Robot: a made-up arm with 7 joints. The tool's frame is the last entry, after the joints.
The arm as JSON. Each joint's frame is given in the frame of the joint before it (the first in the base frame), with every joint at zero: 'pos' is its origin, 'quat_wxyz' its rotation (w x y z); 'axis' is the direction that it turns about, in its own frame. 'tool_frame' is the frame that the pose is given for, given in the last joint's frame.
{
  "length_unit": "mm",
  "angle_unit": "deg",
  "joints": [
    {
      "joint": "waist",
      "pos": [
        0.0,
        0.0,
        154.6
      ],
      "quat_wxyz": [
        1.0,
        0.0,
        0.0,
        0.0
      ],
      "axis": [
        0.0,
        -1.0,
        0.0
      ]
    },
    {
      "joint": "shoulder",
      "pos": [
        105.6,
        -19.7,
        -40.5
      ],
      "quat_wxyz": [
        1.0,
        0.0,
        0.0,
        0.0
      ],
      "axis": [
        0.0,
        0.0,
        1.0
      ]
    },
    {
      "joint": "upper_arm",
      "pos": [
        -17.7,
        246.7,
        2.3
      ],
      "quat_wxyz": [
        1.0,
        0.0,
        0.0,
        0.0
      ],
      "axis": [
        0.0,
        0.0,
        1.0
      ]
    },
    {
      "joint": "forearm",
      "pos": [
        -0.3,
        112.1,
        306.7
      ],
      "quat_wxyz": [
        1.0,
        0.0,
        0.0,
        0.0
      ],
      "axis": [
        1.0,
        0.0,
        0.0
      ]
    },
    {
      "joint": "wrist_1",
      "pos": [
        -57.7,
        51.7,
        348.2
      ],
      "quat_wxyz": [
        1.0,
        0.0,
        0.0,
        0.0
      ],
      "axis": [
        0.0,
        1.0,
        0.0
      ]
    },
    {
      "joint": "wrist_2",
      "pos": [
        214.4,
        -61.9,
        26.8
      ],
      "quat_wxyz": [
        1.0,
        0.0,
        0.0,
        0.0
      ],
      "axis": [
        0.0,
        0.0,
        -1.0
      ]
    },
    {
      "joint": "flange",
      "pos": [
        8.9,
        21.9,
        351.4
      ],
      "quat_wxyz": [
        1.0,
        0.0,
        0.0,
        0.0
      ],
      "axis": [
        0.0,
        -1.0,
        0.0
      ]
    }
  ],
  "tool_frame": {
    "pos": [
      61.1,
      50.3,
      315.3
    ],
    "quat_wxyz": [
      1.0,
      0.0,
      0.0,
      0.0
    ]
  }
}
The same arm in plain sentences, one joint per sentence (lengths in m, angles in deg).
The arm has seven revolute joints in a row. What follows holds with every joint at zero, and every direction is one of the base frame's. Joint 1 lies 0.1546 m along +z from the base frame's origin and turns about -y. Joint 2 lies 0.1056 m along +x and 0.0197 m along -y and 0.0405 m along -z from joint 1 and turns about +z. Joint 3 lies 0.0177 m along -x and 0.2467 m along +y and 0.0023 m along +z from joint 2 and turns about +z. Joint 4 lies 0.0003 m along -x and 0.1121 m along +y and 0.3067 m along +z from joint 3 and turns about +x. Joint 5 lies 0.0577 m along -x and 0.0517 m along +y and 0.3482 m along +z from joint 4 and turns about +y. Joint 6 lies 0.2144 m along +x and 0.0619 m along -y and 0.0268 m along +z from joint 5 and turns about -z. Joint 7 lies 0.0089 m along +x and 0.0219 m along +y and 0.3514 m along +z from joint 6 and turns about -y. The tool frame, which is the frame that the pose is given for, lies 0.0611 m along +x and 0.0503 m along +y and 0.3153 m along +z from joint 7; its axes are parallel to the base frame's.
